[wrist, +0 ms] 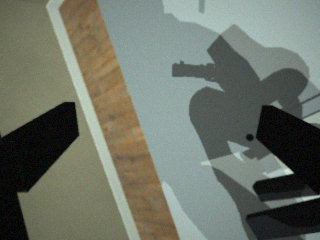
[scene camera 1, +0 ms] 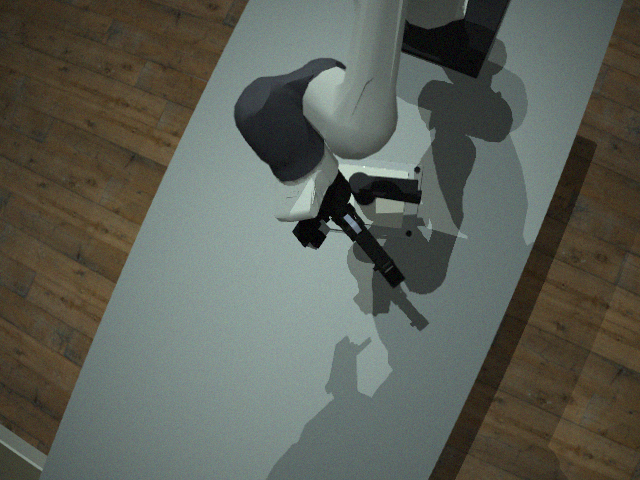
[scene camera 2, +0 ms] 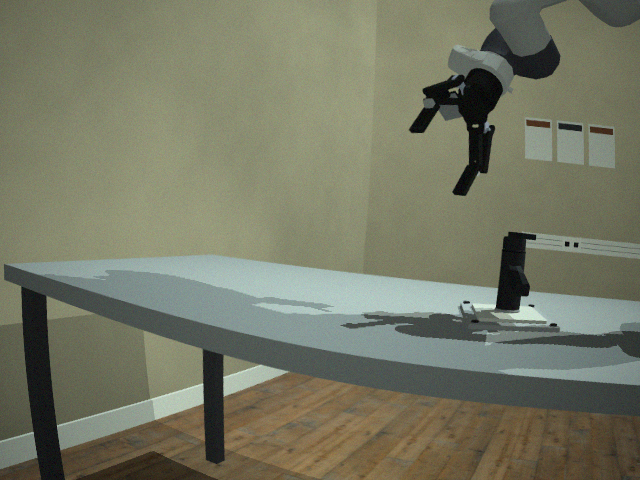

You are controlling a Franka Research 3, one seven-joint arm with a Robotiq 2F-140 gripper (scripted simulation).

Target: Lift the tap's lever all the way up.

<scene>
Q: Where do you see a tap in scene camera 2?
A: At 513,283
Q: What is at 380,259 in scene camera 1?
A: My gripper.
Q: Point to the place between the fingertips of my gripper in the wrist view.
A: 168,120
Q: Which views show my gripper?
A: The wrist view, scene camera 1 and scene camera 2: all of them.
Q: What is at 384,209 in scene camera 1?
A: A tap.
</scene>
